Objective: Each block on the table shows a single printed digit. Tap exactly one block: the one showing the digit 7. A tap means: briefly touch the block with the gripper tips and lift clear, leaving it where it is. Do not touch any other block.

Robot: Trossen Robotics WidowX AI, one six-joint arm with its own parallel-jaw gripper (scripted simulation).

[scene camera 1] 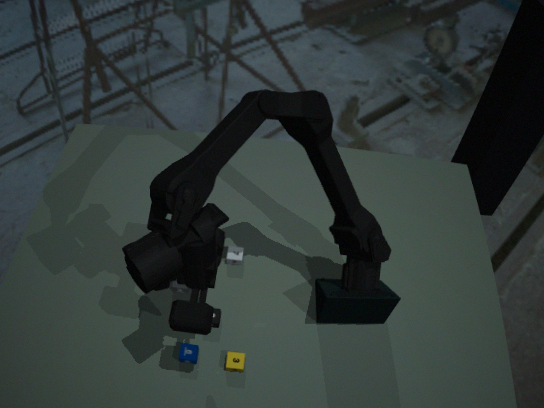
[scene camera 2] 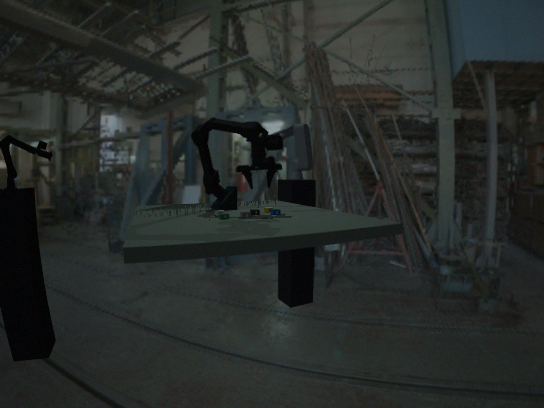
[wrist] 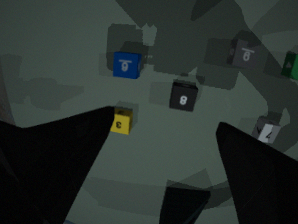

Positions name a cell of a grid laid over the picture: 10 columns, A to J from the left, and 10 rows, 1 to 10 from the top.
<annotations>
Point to a blue block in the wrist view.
E3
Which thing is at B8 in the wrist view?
My gripper.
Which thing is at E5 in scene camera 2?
My gripper.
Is my gripper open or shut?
Open.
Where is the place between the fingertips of my gripper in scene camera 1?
D8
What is my gripper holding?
Nothing.
</annotations>
